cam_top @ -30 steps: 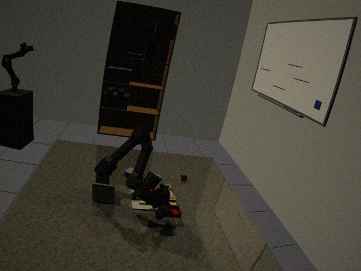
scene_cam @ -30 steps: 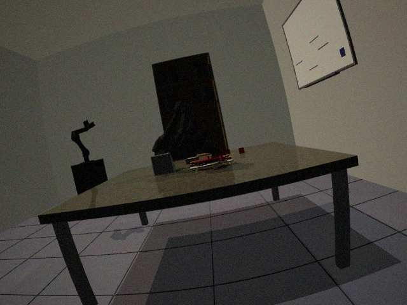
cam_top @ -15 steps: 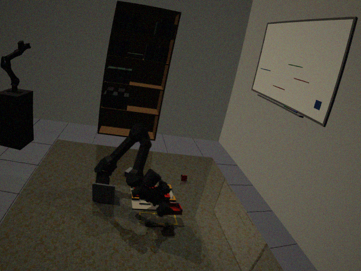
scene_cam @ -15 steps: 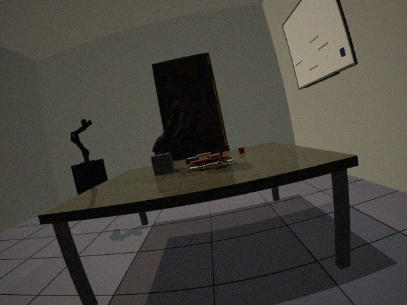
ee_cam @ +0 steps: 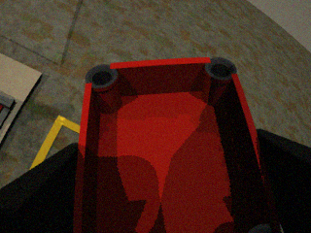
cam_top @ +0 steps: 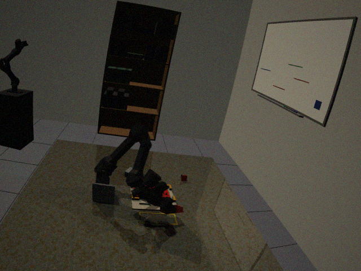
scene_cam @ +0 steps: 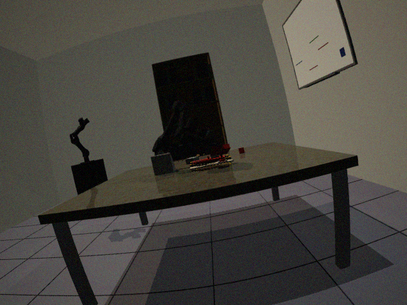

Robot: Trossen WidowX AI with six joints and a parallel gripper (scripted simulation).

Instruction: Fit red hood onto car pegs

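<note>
The red hood lies 1 cm to the right of my gripper tip and 1 cm below it.
</note>
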